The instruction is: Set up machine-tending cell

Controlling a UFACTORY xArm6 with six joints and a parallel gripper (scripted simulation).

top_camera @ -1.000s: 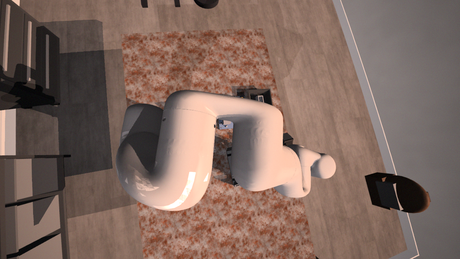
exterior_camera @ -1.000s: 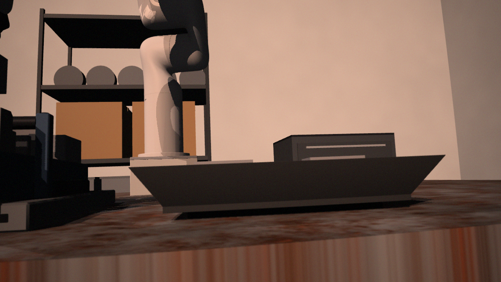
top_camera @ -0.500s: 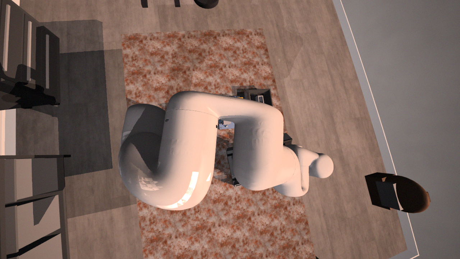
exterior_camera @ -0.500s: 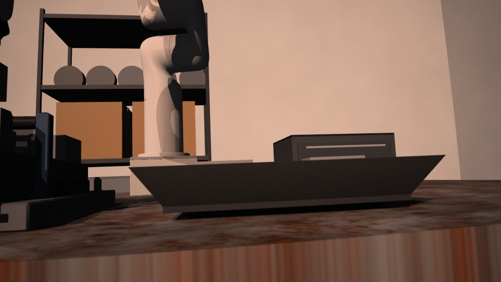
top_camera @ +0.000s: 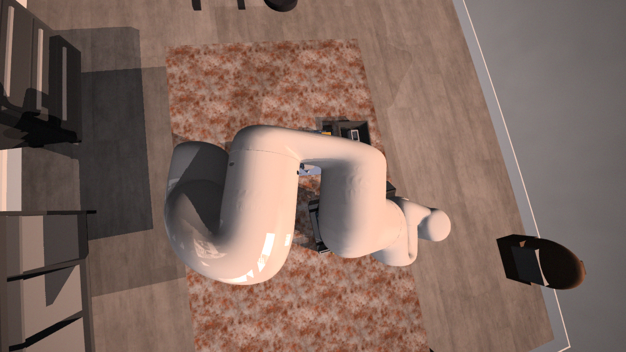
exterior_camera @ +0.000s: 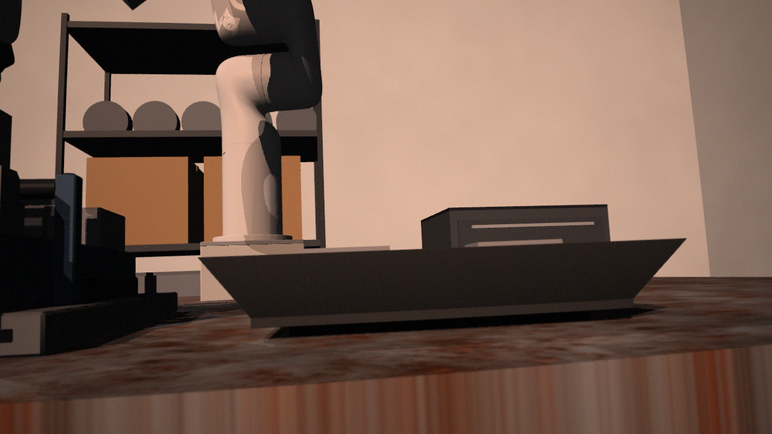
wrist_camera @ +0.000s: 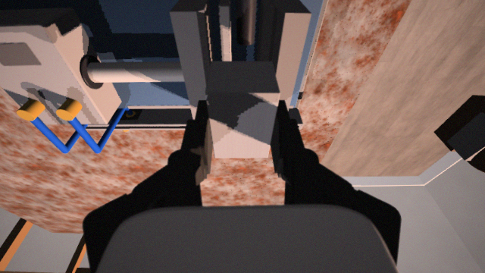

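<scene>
Now: the vise piston rod 9 cm behind my hand, 1 cm to the left of it and 7 cm below it. Also, from my hand: vise body (7 cm behind, 1 cm to the left, 11 cm below); brass blank (9 cm behind, 35 cm to the left, 12 cm below).
</scene>
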